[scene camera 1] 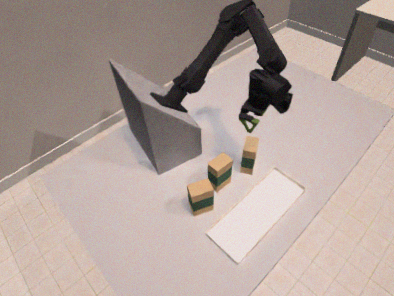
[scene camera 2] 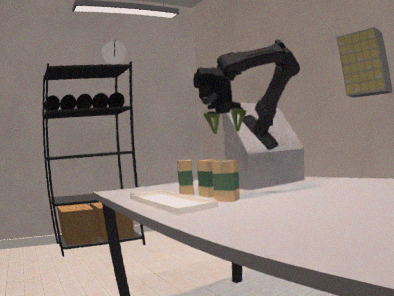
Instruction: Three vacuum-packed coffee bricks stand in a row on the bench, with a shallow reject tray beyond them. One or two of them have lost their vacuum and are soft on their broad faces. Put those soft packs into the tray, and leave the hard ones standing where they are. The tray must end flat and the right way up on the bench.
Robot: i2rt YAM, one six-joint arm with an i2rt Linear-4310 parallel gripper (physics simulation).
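Frame: origin at the arm's base, x left, y back, z up, level; metres.
Seen in the pictures: gripper, fingertip midpoint: (scene camera 1: 254,123) (scene camera 2: 226,132); arm's base at its link origin: (scene camera 1: 169,104) (scene camera 2: 259,132).
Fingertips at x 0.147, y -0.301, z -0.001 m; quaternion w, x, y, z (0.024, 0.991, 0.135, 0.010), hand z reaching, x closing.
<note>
Offsets run from my fingertips to a thing's middle. Level surfaces: height alone.
Three tan coffee packs with green bands stand upright in a row: the left one @(dy -0.011, dx -0.280, dz -0.165 m) (scene camera 1: 200,197) (scene camera 2: 185,177), the middle one @(dy +0.018, dx -0.154, dz -0.165 m) (scene camera 1: 220,172) (scene camera 2: 205,178) and the right one @(dy -0.006, dx -0.010, dz -0.165 m) (scene camera 1: 249,155) (scene camera 2: 226,181). Which are soft does not show. A shallow white tray @(dy -0.169, dx -0.142, dz -0.225 m) (scene camera 1: 255,217) (scene camera 2: 170,201) lies flat and right way up beside the row, with no pack in it. My gripper (scene camera 1: 249,128) (scene camera 2: 226,130) is open and empty, its green fingers wide apart. It hangs well above pack height, just above the right pack in the scene camera 1 view.
The grey wedge-shaped base (scene camera 1: 180,142) (scene camera 2: 265,167) carries the arm behind the packs. The packs and tray are on the pale bench @(dz -0.236 m) (scene camera 1: 100,200) (scene camera 2: 300,220). A black shelf rack (scene camera 2: 87,72) stands beyond the bench. Part of another table (scene camera 1: 350,47) shows at the upper right.
</note>
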